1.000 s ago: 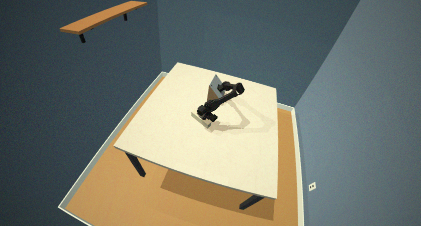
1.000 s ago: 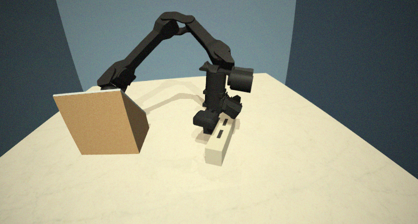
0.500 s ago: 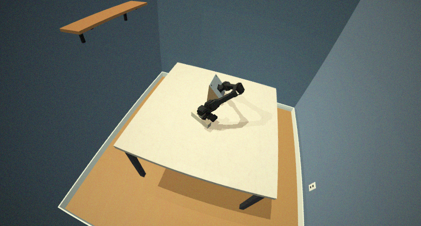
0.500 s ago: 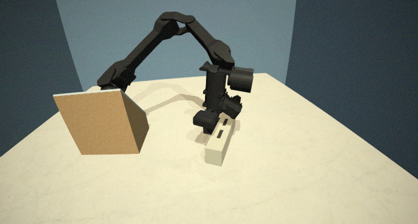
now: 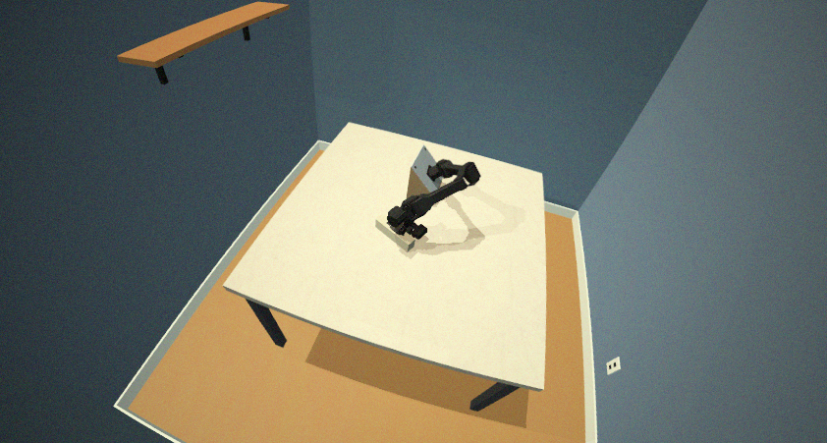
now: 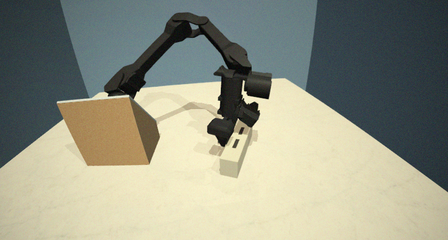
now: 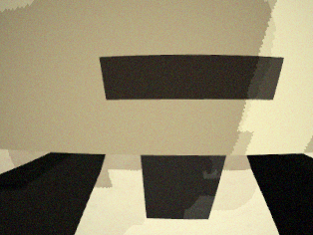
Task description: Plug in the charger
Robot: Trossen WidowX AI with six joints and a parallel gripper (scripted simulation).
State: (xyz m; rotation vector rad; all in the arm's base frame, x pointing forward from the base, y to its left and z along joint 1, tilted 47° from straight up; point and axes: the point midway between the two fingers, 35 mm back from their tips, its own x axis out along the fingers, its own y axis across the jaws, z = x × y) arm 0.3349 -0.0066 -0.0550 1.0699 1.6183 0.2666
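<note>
The black charger is 10 mm to the right of my gripper tip, 10 mm ahead of it and 10 mm above it.
</note>
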